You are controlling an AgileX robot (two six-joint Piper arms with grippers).
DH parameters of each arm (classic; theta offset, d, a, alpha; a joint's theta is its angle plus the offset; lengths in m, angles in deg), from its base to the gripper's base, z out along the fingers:
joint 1: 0 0.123 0 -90
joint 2: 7.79 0 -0.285 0
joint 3: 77.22 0 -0.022 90
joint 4: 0 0.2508 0 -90
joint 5: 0 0 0.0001 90
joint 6: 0 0.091 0 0
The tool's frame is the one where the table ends.
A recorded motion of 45 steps. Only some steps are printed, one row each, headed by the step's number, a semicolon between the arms.
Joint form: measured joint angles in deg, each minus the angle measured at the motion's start. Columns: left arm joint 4, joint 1, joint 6, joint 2, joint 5, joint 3; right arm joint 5, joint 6, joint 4, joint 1, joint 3, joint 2.
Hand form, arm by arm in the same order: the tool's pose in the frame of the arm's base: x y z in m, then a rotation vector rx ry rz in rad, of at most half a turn. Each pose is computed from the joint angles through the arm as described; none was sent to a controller.
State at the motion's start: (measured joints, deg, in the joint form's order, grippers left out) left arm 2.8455 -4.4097 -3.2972 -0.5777 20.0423 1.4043; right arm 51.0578 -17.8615 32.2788 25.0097 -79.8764 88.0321
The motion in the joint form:
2: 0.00 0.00 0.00 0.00 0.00 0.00; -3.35 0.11 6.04 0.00 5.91 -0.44
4: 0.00 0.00 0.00 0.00 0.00 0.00; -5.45 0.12 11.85 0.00 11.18 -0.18
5: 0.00 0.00 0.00 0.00 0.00 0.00; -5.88 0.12 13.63 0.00 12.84 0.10
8: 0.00 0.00 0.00 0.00 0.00 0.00; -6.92 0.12 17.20 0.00 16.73 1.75
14: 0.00 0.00 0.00 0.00 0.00 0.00; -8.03 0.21 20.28 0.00 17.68 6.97
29: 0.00 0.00 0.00 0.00 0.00 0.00; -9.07 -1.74 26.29 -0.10 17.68 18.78
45: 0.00 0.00 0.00 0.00 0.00 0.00; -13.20 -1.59 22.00 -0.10 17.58 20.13
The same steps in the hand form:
2: 0.0533 -0.0025 0.1740 0.0492 1.8471 -0.0456; 0.2819 0.1776 0.3294 -0.5385 2.4272 0.8505
4: 0.0533 -0.0025 0.1740 0.0492 1.8471 -0.0456; 0.2770 0.1792 0.3057 -0.4287 2.4890 0.9466
5: 0.0533 -0.0025 0.1740 0.0492 1.8471 -0.0456; 0.2754 0.1797 0.2971 -0.3928 2.5146 0.9748
8: 0.0533 -0.0025 0.1740 0.0492 1.8471 -0.0456; 0.2734 0.1808 0.2711 -0.3047 2.5931 1.0220
14: 0.0533 -0.0025 0.1740 0.0492 1.8471 -0.0456; 0.2839 0.1869 0.2389 -0.2072 2.6827 1.0499
29: 0.0533 -0.0025 0.1740 0.0492 1.8471 -0.0456; 0.3025 0.1978 0.1715 -0.0488 2.8469 1.0844
45: 0.0533 -0.0025 0.1740 0.0492 1.8471 -0.0456; 0.3089 0.1935 0.1601 -0.0838 2.8395 0.9547

